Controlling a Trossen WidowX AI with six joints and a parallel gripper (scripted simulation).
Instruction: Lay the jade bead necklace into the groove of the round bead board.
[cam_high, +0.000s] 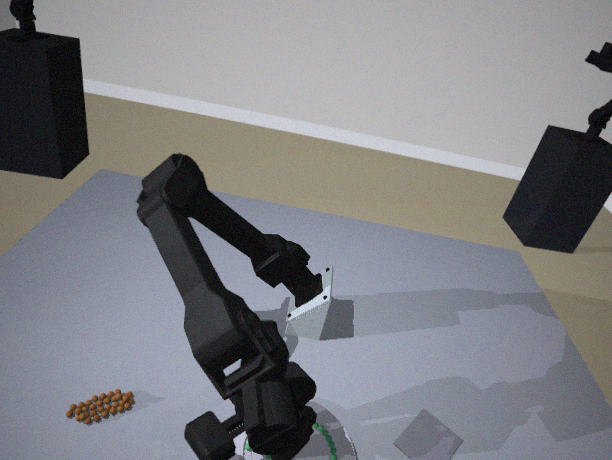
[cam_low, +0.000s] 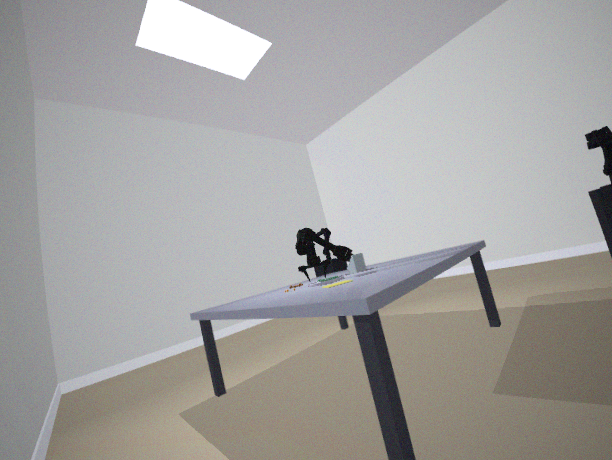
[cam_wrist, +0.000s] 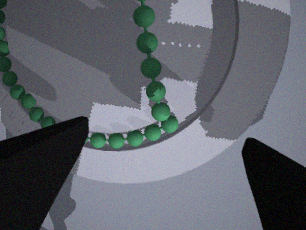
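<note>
The round bead board lies 60 mm to the left of my gripper tip, 10 mm below it and 10 mm ahead of it. Also, from my gripper tip: yellow strip: 290 mm to the left, 200 mm ahead, 20 mm below; flat grey square: 300 mm to the left, 40 mm behind, 20 mm below.
</note>
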